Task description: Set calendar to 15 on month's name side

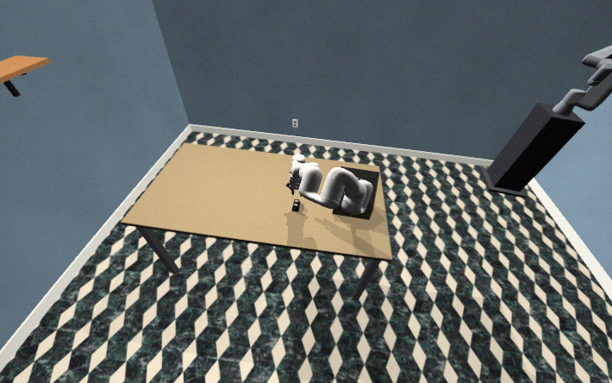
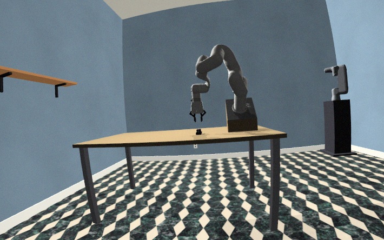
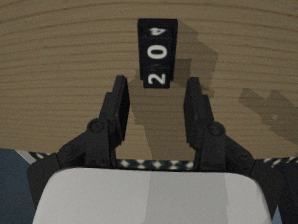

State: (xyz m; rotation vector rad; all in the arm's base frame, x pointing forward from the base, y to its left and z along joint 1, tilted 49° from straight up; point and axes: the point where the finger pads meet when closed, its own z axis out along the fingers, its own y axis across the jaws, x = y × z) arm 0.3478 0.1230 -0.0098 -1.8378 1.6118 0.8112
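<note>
Now: hand 10 cm above the black digit cube. From my hand the other things lie so: black cube 10 cm below, 4 cm to the left.
</note>
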